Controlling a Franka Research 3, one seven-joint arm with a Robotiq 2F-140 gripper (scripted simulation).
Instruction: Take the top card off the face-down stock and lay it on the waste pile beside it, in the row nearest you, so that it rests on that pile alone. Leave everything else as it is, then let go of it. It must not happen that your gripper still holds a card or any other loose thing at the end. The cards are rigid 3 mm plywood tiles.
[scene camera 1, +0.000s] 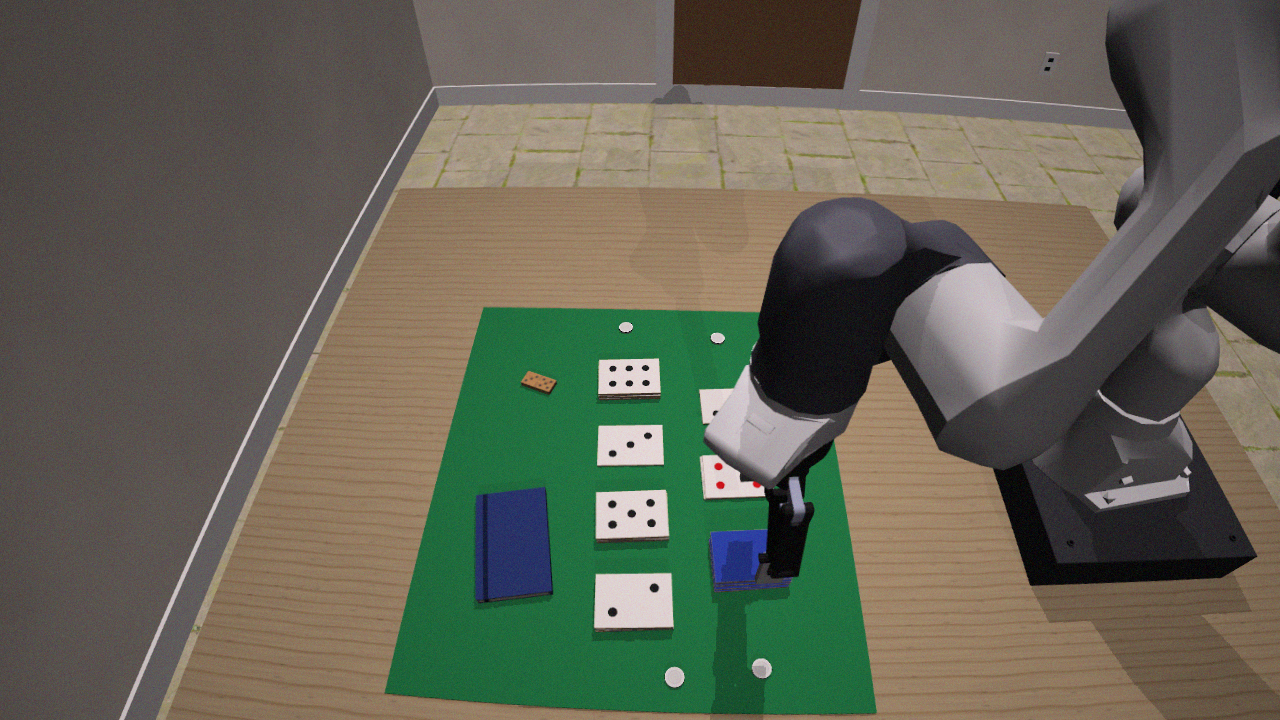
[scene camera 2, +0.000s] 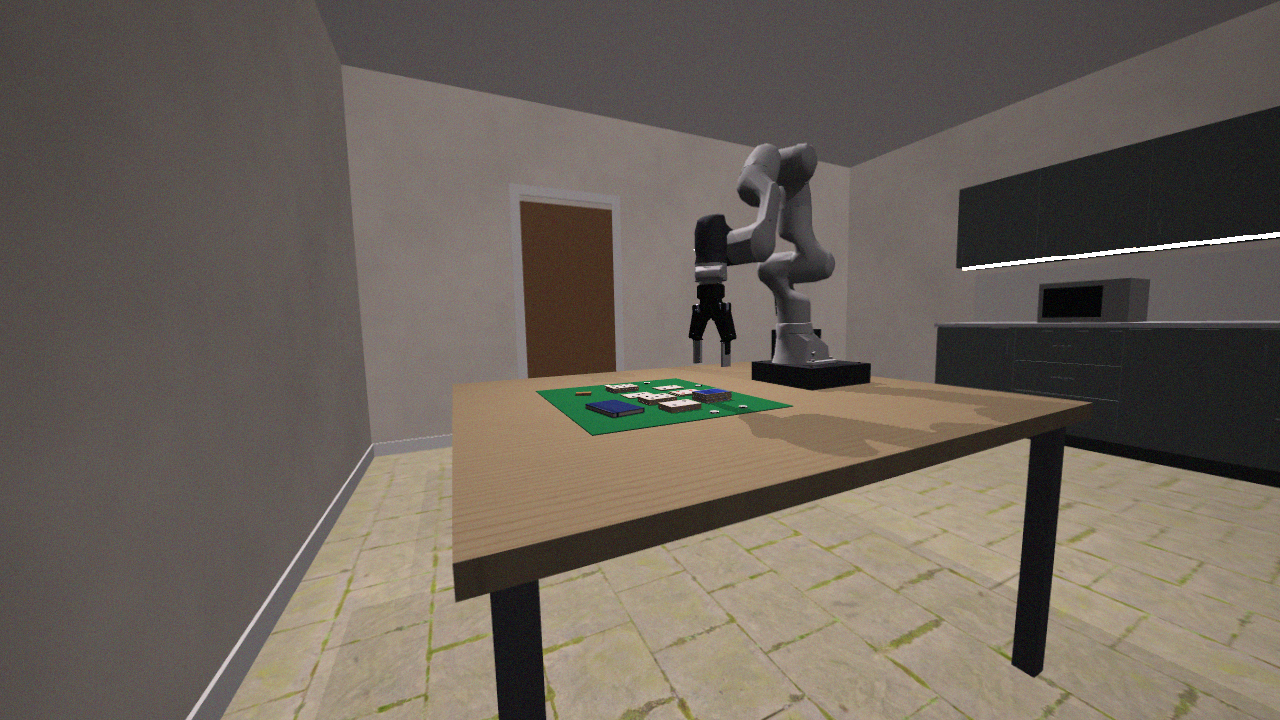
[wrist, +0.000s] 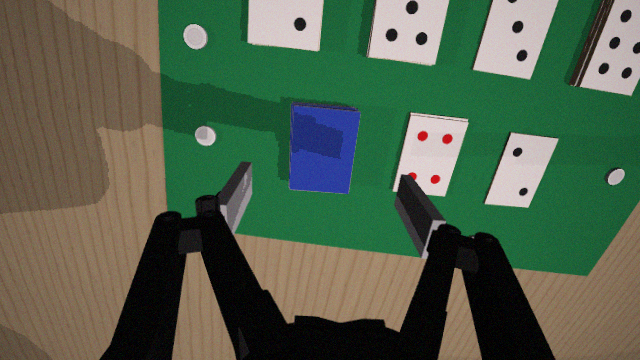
Labels:
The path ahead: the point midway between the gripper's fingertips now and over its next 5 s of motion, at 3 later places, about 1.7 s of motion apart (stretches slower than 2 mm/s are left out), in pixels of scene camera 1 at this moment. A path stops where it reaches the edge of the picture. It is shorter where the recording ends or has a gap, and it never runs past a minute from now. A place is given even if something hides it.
The gripper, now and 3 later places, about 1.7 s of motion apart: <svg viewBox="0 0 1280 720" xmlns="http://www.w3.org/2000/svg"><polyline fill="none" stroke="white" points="759,527 753,550 750,553 749,543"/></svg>

